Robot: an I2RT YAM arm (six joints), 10 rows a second.
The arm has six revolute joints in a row. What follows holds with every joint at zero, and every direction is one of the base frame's. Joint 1 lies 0.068 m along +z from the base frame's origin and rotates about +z. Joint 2 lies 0.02 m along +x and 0.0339 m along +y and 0.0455 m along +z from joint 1 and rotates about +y. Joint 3 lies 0.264 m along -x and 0.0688 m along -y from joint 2 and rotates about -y. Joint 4 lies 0.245 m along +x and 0.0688 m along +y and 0.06 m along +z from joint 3 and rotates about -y. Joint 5 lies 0.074 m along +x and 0.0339 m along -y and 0.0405 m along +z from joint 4 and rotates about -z. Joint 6 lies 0.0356 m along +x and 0.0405 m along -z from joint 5 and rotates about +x. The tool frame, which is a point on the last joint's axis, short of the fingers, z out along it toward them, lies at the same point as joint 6; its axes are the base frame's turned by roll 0, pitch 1.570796 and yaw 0 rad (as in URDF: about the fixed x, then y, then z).
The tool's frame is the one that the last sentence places.
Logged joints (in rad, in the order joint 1, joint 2, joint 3, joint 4, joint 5, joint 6), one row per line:
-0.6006, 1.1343, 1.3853, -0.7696, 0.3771, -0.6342
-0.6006, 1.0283, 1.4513, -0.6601, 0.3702, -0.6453
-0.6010, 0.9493, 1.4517, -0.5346, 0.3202, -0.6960
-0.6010, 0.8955, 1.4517, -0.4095, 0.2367, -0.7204
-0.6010, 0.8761, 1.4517, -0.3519, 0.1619, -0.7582
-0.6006, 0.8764, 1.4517, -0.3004, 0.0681, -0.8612
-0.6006, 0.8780, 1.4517, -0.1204, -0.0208, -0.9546
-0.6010, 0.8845, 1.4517, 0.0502, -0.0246, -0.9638
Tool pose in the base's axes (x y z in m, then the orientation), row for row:
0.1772, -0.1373, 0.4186, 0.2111, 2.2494, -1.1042
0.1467, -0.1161, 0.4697, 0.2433, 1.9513, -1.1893
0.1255, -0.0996, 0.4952, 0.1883, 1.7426, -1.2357
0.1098, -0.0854, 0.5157, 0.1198, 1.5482, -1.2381
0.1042, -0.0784, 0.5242, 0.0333, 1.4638, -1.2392
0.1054, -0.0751, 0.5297, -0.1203, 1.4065, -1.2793
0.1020, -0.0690, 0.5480, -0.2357, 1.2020, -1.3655
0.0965, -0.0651, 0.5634, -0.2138, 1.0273, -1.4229
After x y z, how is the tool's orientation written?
As a rotation vector, in radians.
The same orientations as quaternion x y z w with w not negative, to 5 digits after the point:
0.07986, 0.85092, -0.41771, 0.30835
0.09659, 0.77469, -0.47217, 0.40936
0.07712, 0.71367, -0.50608, 0.47813
0.05053, 0.65301, -0.52221, 0.54618
0.01421, 0.62474, -0.52888, 0.57426
-0.05146, 0.60162, -0.54722, 0.57962
-0.10201, 0.52021, -0.59097, 0.60805
-0.09351, 0.44932, -0.62235, 0.63408

